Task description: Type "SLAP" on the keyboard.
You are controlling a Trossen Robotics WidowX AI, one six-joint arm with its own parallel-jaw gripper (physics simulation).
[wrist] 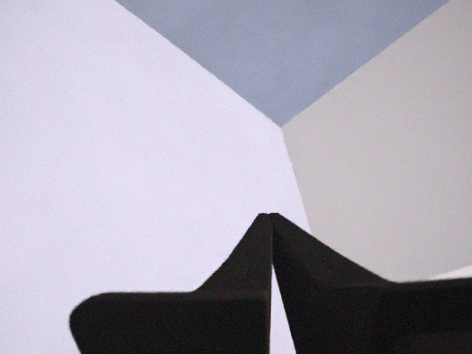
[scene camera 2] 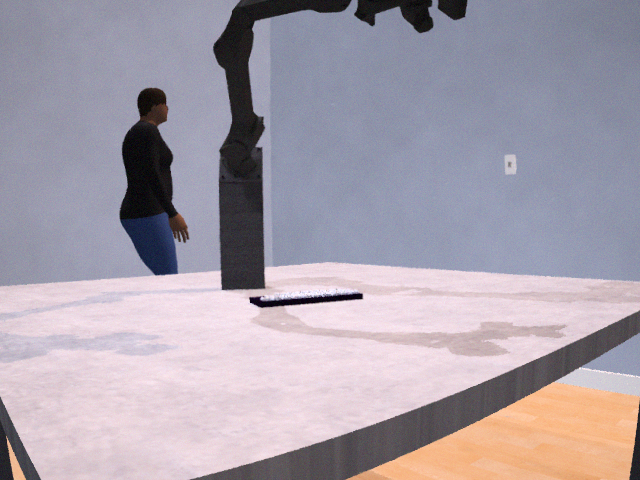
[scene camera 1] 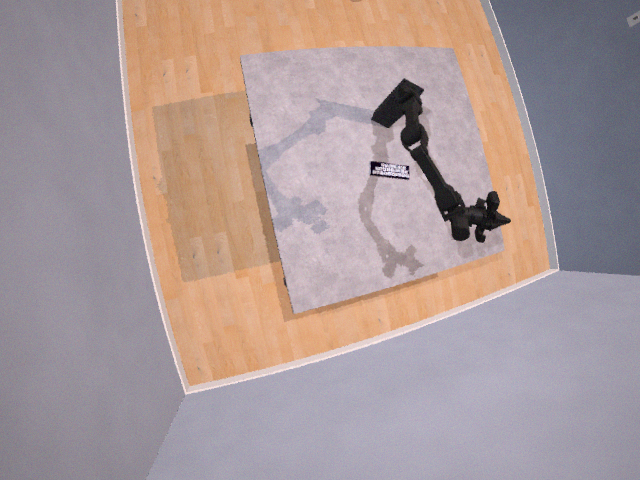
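Note:
A small dark keyboard with white keys lies flat on the grey table, in front of the arm's base. The lettering on its keys is too small to read. My gripper is shut and empty, its two black fingertips touching in the wrist view. It is high above the table, off to the right of the keyboard in scene camera 1, over the table's right edge. In scene camera 2 the fingertips are cut off by the top of the view. The keyboard does not show in the wrist view.
The arm's black base block stands on the table behind the keyboard. A person in a black top and blue trousers stands beyond the table. Walls and a corner fill the wrist view's background. Shadows of the arm fall across the table.

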